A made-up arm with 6 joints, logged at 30 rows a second.
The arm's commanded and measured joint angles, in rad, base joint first. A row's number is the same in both.
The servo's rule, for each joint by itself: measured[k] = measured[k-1] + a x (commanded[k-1-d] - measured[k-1]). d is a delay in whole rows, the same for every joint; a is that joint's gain. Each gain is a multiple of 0.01, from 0.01 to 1. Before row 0 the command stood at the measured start. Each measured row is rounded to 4 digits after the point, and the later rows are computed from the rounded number. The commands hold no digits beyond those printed.
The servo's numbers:
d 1
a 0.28 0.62 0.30 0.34 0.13 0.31
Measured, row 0: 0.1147 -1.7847 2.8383 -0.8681 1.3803 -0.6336
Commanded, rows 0 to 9: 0.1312 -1.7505 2.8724 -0.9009 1.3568 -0.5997; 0.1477 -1.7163 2.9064 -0.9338 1.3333 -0.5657; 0.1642 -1.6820 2.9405 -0.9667 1.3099 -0.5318; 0.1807 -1.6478 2.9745 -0.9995 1.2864 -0.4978; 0.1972 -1.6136 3.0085 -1.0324 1.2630 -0.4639; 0.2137 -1.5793 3.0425 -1.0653 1.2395 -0.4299; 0.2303 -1.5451 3.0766 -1.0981 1.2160 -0.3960; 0.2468 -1.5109 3.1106 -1.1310 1.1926 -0.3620; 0.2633 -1.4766 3.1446 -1.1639 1.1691 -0.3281; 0.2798 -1.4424 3.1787 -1.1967 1.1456 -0.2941
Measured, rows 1 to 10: 0.1147 -1.7847 2.8383 -0.8681 1.3803 -0.6336; 0.1193 -1.7635 2.8485 -0.8793 1.3772 -0.6231; 0.1273 -1.7342 2.8659 -0.8978 1.3715 -0.6053; 0.1376 -1.7018 2.8883 -0.9212 1.3635 -0.5825; 0.1497 -1.6683 2.9142 -0.9478 1.3535 -0.5562; 0.1630 -1.6344 2.9425 -0.9766 1.3417 -0.5276; 0.1772 -1.6002 2.9725 -1.0068 1.3284 -0.4973; 0.1921 -1.5660 3.0037 -1.0378 1.3138 -0.4659; 0.2074 -1.5318 3.0358 -1.0695 1.2980 -0.4337; 0.2231 -1.4976 3.0684 -1.1016 1.2812 -0.4010
